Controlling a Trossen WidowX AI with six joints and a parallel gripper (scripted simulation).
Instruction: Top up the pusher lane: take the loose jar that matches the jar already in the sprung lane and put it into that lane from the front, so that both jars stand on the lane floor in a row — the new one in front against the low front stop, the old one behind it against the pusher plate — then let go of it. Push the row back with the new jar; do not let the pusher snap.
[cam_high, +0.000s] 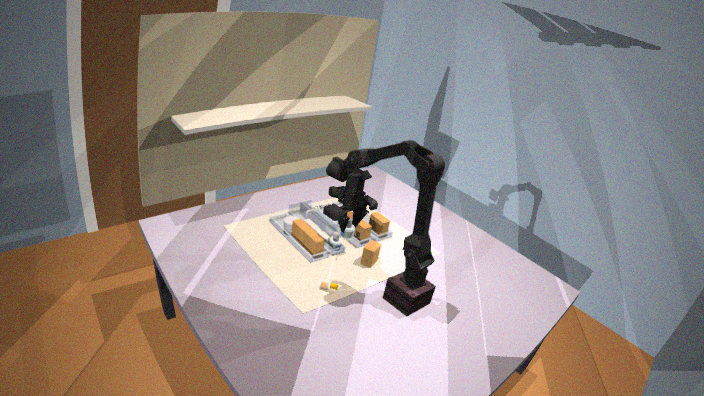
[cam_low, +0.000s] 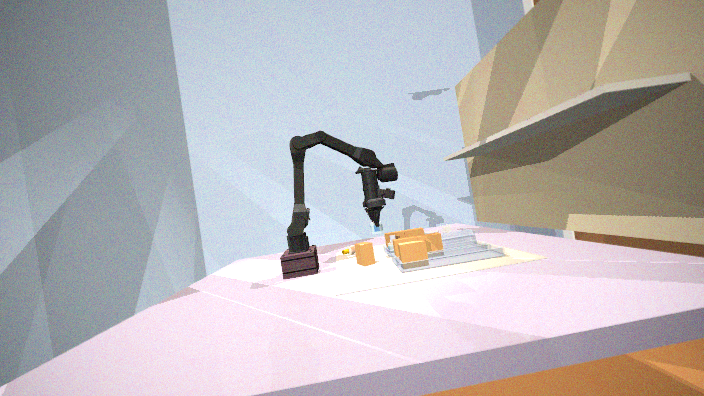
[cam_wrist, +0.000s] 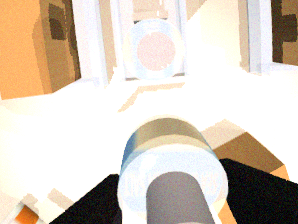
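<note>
My gripper tip is 60 mm past the box, 70 mm to the left of it and 80 mm above it.
</note>
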